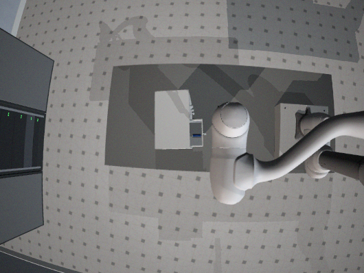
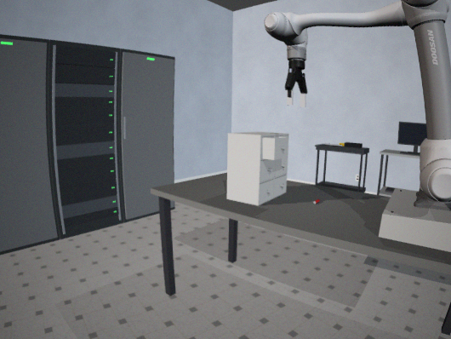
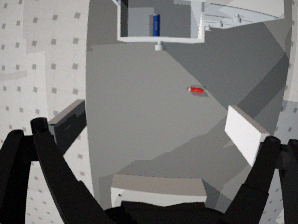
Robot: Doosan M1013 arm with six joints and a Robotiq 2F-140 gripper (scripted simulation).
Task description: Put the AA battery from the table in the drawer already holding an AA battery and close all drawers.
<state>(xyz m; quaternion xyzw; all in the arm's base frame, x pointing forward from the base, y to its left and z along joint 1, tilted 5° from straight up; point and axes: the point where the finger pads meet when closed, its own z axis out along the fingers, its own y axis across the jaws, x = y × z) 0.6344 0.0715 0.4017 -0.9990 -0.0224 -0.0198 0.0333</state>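
My gripper is now 48 cm above the red AA battery, 15 cm to the left of it and 7 cm past it. The rest, counted from my hand: small blue thing: 25 cm below, 11 cm ahead, 1 cm to the left.
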